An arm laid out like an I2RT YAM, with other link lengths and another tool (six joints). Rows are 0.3 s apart.
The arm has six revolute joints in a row. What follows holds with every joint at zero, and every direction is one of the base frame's. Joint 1 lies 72.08 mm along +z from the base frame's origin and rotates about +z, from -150.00 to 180.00 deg. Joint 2 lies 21.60 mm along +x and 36.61 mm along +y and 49.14 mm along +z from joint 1 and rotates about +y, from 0.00 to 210.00 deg. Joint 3 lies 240.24 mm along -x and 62.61 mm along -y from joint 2 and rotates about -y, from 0.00 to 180.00 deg. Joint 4 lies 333.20 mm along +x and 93.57 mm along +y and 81.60 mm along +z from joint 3 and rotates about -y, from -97.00 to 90.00 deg. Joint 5 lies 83.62 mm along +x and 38.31 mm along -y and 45.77 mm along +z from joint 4 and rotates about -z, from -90.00 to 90.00 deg. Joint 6 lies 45.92 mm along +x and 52.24 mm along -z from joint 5 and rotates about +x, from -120.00 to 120.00 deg. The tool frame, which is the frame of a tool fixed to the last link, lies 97.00 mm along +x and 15.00 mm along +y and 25.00 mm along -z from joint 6; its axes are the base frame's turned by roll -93.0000, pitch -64.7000 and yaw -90.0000 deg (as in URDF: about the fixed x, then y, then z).
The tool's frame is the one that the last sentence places.
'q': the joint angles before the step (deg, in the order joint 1, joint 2, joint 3, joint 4, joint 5, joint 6). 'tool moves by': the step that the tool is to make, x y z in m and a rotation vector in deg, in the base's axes. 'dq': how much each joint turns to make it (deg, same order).
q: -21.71, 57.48, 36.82, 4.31, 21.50, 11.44
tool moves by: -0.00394, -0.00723, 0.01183, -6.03, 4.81, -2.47
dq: 0.91, 0.67, 2.25, -1.12, 5.30, -6.72
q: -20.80, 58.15, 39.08, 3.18, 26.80, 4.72
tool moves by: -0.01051, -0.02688, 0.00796, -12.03, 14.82, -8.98
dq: 1.10, 5.96, 5.46, -0.55, 14.39, -15.52
